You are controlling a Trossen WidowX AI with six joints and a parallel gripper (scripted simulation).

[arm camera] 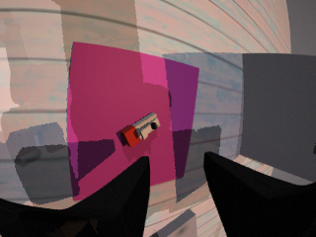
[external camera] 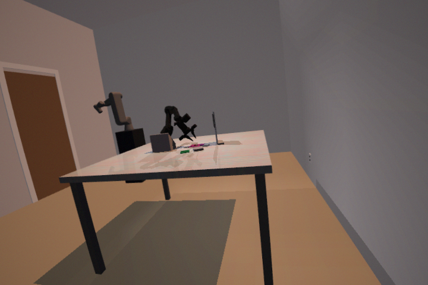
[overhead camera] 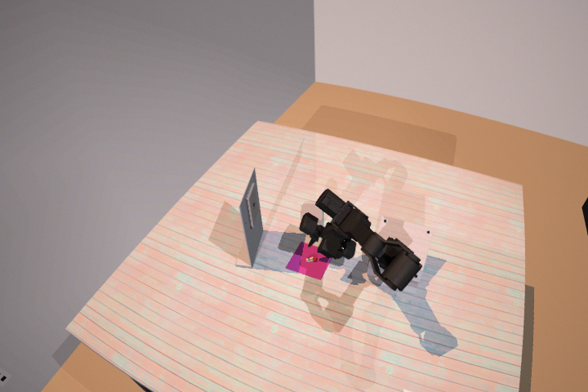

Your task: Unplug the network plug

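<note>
My gripper tip is now 1 cm to the right of the red network plug and 5 cm above it. The rest, counted from my gripper tip: magenta marked square (1 cm ahead, 1 cm to the left, 5 cm below); grey upright panel (19 cm ahead, 3 cm to the left, 7 cm above); green patch (2 cm behind, 22 cm to the right, 5 cm below).
</note>
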